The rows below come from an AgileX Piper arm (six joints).
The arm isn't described. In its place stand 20 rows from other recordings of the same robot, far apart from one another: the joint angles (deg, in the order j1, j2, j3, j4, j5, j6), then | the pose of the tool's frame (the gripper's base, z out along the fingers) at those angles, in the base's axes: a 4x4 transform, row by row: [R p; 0 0 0 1], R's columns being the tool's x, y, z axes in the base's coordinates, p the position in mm.
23.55 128.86 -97.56 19.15 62.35 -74.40 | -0.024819, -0.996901, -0.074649, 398.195; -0.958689, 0.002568, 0.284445, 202.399; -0.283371, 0.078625, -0.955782, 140.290; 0, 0, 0, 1
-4.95 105.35 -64.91 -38.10 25.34 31.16 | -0.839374, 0.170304, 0.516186, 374.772; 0.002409, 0.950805, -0.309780, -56.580; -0.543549, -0.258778, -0.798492, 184.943; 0, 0, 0, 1
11.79 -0.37 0.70 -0.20 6.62 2.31 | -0.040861, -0.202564, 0.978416, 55.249; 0.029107, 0.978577, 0.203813, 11.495; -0.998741, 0.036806, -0.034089, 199.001; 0, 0, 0, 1
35.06 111.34 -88.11 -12.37 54.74 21.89 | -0.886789, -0.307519, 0.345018, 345.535; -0.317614, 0.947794, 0.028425, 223.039; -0.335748, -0.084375, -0.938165, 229.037; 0, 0, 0, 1
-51.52 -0.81 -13.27 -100.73 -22.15 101.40 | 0.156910, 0.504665, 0.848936, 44.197; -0.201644, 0.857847, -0.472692, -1.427; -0.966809, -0.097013, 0.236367, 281.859; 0, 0, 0, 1
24.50 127.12 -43.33 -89.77 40.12 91.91 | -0.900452, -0.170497, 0.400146, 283.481; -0.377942, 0.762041, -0.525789, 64.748; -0.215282, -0.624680, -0.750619, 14.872; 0, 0, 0, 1
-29.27 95.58 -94.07 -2.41 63.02 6.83 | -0.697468, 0.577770, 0.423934, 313.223; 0.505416, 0.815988, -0.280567, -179.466; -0.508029, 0.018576, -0.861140, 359.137; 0, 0, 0, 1
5.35 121.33 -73.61 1.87 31.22 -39.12 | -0.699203, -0.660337, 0.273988, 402.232; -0.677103, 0.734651, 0.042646, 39.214; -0.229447, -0.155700, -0.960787, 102.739; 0, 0, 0, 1
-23.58 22.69 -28.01 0.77 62.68 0.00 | -0.723319, 0.397787, 0.564424, 48.714; 0.322440, 0.917382, -0.233329, -20.077; -0.610608, 0.013221, -0.791823, 262.041; 0, 0, 0, 1
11.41 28.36 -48.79 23.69 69.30 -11.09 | -0.639187, -0.482210, 0.599094, 41.635; -0.166512, 0.847301, 0.504335, 43.295; -0.750809, 0.222608, -0.621878, 362.049; 0, 0, 0, 1
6.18 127.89 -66.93 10.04 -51.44 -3.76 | -0.084536, 0.032151, 0.995902, 451.000; 0.034965, 0.998959, -0.029282, 36.357; -0.995807, 0.032346, -0.085572, 118.879; 0, 0, 0, 1
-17.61 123.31 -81.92 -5.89 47.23 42.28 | -0.551514, 0.829797, 0.085256, 391.154; 0.823069, 0.557943, -0.106096, -131.349; -0.135606, 0.011658, -0.990694, 116.565; 0, 0, 0, 1
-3.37 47.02 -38.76 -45.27 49.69 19.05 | -0.768049, 0.266264, 0.582412, 140.169; -0.159847, 0.800966, -0.576977, -57.638; -0.620120, -0.536244, -0.572620, 311.494; 0, 0, 0, 1
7.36 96.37 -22.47 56.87 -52.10 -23.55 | -0.368589, 0.608244, 0.702980, 242.959; 0.207701, 0.790992, -0.575492, -29.250; -0.906092, -0.066110, -0.417884, 135.316; 0, 0, 0, 1
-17.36 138.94 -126.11 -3.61 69.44 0.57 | -0.934581, 0.298904, 0.192912, 484.957; 0.279399, 0.952383, -0.122075, -157.225; -0.220215, -0.060189, -0.973593, 178.383; 0, 0, 0, 1
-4.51 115.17 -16.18 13.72 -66.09 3.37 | -0.428347, 0.338023, 0.838009, 235.289; 0.187331, 0.940468, -0.283597, -38.351; -0.883983, 0.035507, -0.466169, 68.071; 0, 0, 0, 1
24.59 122.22 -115.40 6.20 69.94 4.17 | -0.906522, -0.345559, 0.242502, 417.218; -0.294715, 0.929311, 0.222540, 201.082; -0.302261, 0.130269, -0.944282, 269.389; 0, 0, 0, 1
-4.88 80.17 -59.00 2.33 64.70 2.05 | -0.978113, 0.131355, 0.161372, 250.612; 0.136808, 0.990328, 0.023111, -18.040; -0.156776, 0.044683, -0.986623, 269.334; 0, 0, 0, 1
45.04 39.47 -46.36 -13.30 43.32 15.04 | -0.414256, -0.567068, 0.711917, 98.271; -0.286196, 0.823671, 0.489549, 78.082; -0.863993, -0.000949, -0.503503, 359.667; 0, 0, 0, 1
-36.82 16.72 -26.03 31.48 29.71 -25.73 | -0.146501, 0.382083, 0.912442, 65.572; 0.157581, 0.919629, -0.359791, -19.669; -0.976578, 0.091074, -0.194936, 306.755; 0, 0, 0, 1
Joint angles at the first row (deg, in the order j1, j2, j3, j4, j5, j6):
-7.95 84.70 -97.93 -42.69 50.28 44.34
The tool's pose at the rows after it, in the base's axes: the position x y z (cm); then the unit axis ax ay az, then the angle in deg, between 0 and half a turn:
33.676, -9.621, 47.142, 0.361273, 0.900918, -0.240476, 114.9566
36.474, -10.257, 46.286, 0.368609, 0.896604, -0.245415, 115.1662
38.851, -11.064, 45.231, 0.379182, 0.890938, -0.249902, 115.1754
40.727, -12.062, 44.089, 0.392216, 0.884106, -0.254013, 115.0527
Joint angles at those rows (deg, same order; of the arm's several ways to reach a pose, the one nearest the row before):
-7.98 91.18 -104.03 -43.55 50.70 45.40
-8.21 97.00 -109.20 -44.57 50.71 46.67
-8.77 102.10 -113.51 -45.63 50.35 48.30
-9.67 106.32 -116.76 -46.70 49.65 50.20

